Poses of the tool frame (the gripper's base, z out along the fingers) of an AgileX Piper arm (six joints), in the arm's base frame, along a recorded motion.
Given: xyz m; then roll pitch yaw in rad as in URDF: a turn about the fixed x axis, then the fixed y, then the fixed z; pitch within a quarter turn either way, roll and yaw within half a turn.
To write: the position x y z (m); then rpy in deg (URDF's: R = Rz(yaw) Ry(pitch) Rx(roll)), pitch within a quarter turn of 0, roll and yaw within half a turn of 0. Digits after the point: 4 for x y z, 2 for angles.
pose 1, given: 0.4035 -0.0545 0.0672 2.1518 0.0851 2.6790
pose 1, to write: 0.4035 -0.0545 0.0672 123.29 4.88 153.50
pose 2, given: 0.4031 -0.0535 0.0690 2.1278 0.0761 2.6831
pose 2, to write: 0.4031 -0.0535 0.0690 121.91 4.36 153.73
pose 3, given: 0.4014 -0.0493 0.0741 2.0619 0.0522 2.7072
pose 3, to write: 0.4014 -0.0493 0.0741 118.14 2.99 155.11
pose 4, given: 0.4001 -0.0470 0.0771 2.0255 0.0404 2.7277
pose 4, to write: 0.4001 -0.0470 0.0771 116.05 2.31 156.29
